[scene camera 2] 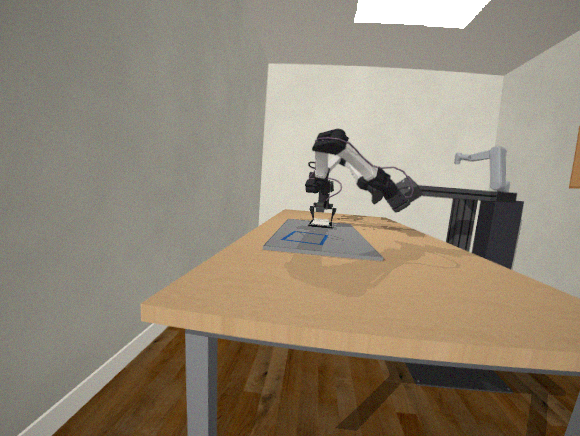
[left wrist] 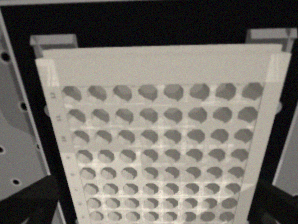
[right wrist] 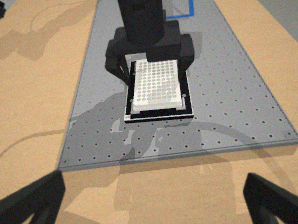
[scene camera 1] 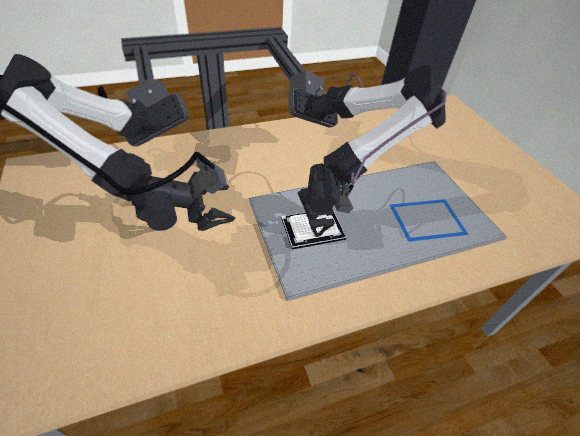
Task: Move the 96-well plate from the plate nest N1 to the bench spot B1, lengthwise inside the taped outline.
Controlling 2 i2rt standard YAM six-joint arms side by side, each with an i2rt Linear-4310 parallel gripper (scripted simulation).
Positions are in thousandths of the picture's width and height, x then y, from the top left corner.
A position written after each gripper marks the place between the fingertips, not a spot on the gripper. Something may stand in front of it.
In view: the left gripper (scene camera 1: 539, 513), the right gripper (scene camera 1: 399, 467), a white 96-well plate (left wrist: 498, 614) and a black plate nest (left wrist: 310, 141).
The white 96-well plate shows as well in the right wrist view (right wrist: 525, 377). The left gripper is seen too in the left wrist view (left wrist: 505, 824) and in the right wrist view (right wrist: 518, 368). The right gripper is seen too in the right wrist view (right wrist: 515, 806).
